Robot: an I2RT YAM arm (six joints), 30 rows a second.
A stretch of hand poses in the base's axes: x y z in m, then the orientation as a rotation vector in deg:
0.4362, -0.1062, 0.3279, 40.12, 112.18, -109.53
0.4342, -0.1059, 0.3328, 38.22, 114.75, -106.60
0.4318, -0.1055, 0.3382, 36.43, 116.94, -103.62
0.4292, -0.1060, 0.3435, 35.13, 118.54, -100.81
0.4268, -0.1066, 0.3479, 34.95, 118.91, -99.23
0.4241, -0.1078, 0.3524, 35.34, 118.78, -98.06
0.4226, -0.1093, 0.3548, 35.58, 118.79, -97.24
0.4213, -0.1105, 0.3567, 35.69, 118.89, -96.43
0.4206, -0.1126, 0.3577, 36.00, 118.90, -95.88
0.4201, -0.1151, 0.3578, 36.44, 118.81, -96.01
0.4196, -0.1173, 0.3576, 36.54, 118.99, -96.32
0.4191, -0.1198, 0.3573, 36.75, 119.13, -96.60
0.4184, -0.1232, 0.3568, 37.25, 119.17, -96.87
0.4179, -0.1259, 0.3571, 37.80, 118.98, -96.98
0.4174, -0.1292, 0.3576, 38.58, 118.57, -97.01
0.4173, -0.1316, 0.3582, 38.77, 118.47, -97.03
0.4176, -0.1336, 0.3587, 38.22, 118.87, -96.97
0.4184, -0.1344, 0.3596, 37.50, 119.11, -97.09
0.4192, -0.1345, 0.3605, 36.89, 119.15, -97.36
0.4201, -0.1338, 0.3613, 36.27, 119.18, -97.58
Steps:
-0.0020, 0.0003, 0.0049, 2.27, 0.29, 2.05
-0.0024, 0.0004, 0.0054, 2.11, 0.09, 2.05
-0.0026, -0.0005, 0.0053, 1.81, -0.25, 1.77
-0.0024, -0.0006, 0.0044, 0.81, -0.61, 0.77
-0.0027, -0.0012, 0.0045, 0.47, -0.85, 0.33
-0.0015, -0.0015, 0.0024, 0.38, -0.52, 0.23
-0.0013, -0.0012, 0.0019, 0.41, -0.42, 0.28
-0.0007, -0.0021, 0.0010, 0.29, -0.39, 0.05
-0.0005, -0.0025, 0.0001, -0.02, -0.11, -0.33
-0.0005, -0.0022, -0.0002, 0.00, 0.26, -0.25
-0.0005, -0.0025, -0.0003, 0.01, 0.19, -0.30
-0.0007, -0.0034, -0.0005, 0.01, 0.04, -0.46
-0.0005, -0.0027, 0.0003, -0.05, -0.21, -0.37
-0.0005, -0.0033, 0.0005, -0.11, -0.45, -0.43
-0.0001, -0.0024, 0.0006, -0.03, -0.10, -0.11
0.0003, -0.0020, 0.0005, 0.16, 0.36, 0.30
0.0008, -0.0008, 0.0009, -0.04, 0.41, 0.36
0.0008, -0.0001, 0.0009, -0.20, 0.35, 0.26
0.0009, 0.0007, 0.0008, -0.18, 0.32, 0.29

